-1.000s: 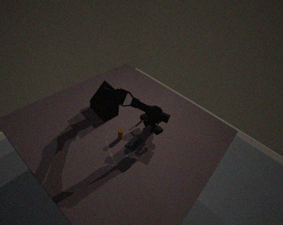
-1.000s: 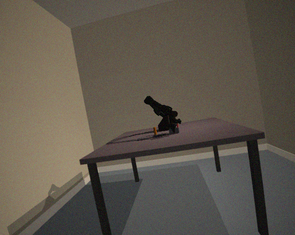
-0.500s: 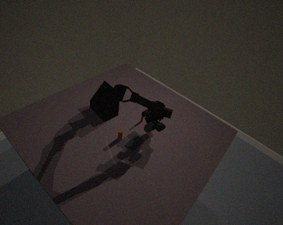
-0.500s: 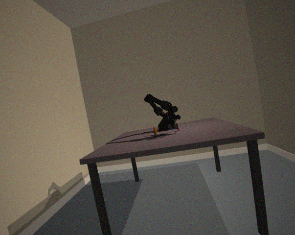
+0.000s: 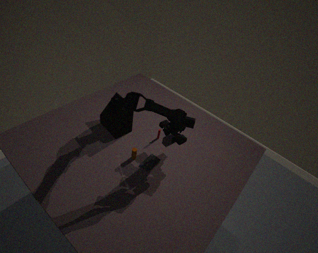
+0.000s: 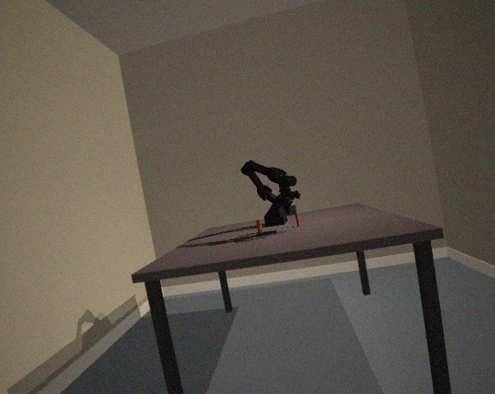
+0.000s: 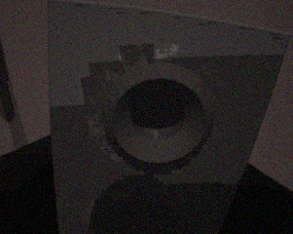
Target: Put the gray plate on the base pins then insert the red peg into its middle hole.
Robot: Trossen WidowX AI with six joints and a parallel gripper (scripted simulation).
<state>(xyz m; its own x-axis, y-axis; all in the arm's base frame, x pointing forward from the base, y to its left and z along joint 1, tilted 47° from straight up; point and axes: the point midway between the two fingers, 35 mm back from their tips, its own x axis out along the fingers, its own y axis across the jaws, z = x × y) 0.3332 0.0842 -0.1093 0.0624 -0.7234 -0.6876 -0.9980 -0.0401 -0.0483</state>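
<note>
My gripper tip is now 12 cm past the red peg, 6 cm above it and 2 cm to the right of it. Also, from my gripper tip: gray plate (3 cm above); then orange cylinder (21 cm to the right, 7 cm behind, 6 cm below).
</note>
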